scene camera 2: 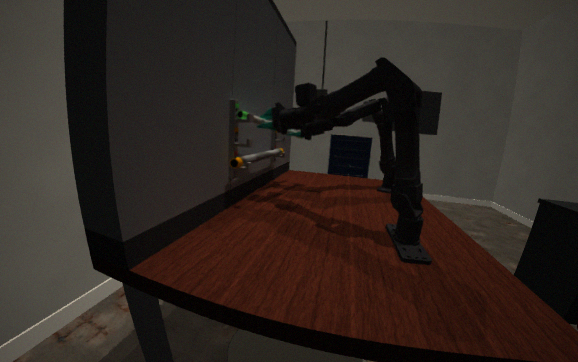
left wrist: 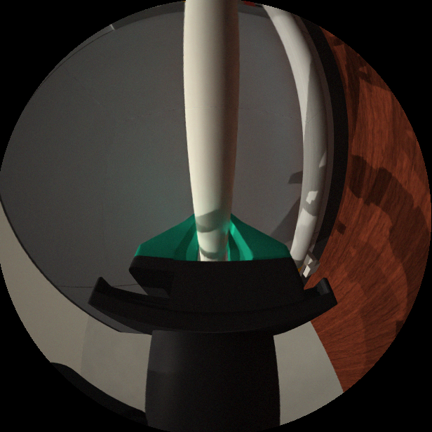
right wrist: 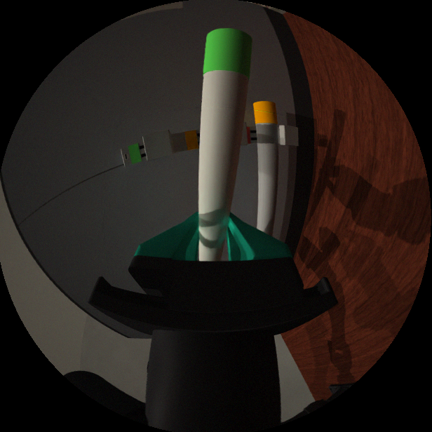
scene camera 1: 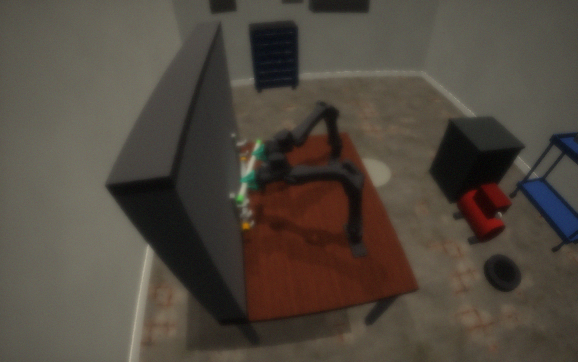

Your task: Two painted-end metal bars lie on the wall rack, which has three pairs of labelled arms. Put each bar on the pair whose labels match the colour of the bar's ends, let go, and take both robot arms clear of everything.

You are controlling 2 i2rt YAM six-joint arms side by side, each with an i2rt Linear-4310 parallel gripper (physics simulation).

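Where they show: left gripper, fingertip midpoint: (scene camera 2: 257, 123) (scene camera 1: 240, 183); right gripper, fingertip midpoint: (scene camera 1: 252, 156); left arm's base, link origin: (scene camera 2: 405, 242) (scene camera 1: 354, 239); right arm's base, link origin: (scene camera 2: 387, 188) (scene camera 1: 335, 155).
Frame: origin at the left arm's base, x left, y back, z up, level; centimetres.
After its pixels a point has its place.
The green-ended bar (scene camera 1: 251, 166) @[x -32.2, y -44.7, z 28.3 cm] (scene camera 2: 256, 118) @[x -15.7, y -48.1, z 29.8 cm] (left wrist: 212, 100) (right wrist: 222, 125) is held by both grippers at the height of the rack's top arms. It slants: its end near the left gripper is closer to the wall. Whether that end touches an arm is unclear. My left gripper (scene camera 1: 248, 179) @[x -21.8, y -50.2, z 28.4 cm] (scene camera 2: 264, 120) @[x -21.8, y -50.2, z 28.4 cm] (left wrist: 212, 217) and right gripper (scene camera 1: 259, 152) @[x -42.7, y -43.9, z 25.6 cm] (scene camera 2: 295, 133) @[x -42.7, y -43.9, z 25.6 cm] (right wrist: 215, 230) are shut on it. The orange-ended bar (scene camera 2: 257, 157) @[x -20.2, y -49.0, z 16.0 cm] (left wrist: 312, 125) (right wrist: 267, 170) lies on the lowest pair. The right wrist view shows a green label (right wrist: 134, 153), an orange label (right wrist: 191, 140) and part of a red label (right wrist: 248, 135), from top to bottom.
The dark wall panel (scene camera 1: 205, 165) @[x 9.1, y -54.7, z 67.8 cm] (scene camera 2: 170, 125) @[x 16.8, y -54.9, z 26.4 cm] stands along the edge of the brown table (scene camera 1: 320, 270) @[x 12.6, y -20.6, z 0.0 cm] (scene camera 2: 320, 280) @[x 20.3, y -20.8, z 0.0 cm]. A middle rack arm (scene camera 2: 244, 143) @[x -8.2, y -48.8, z 21.7 cm] sticks out between the two bars. A blue cabinet (scene camera 1: 274, 56) (scene camera 2: 349, 155) stands behind the table.
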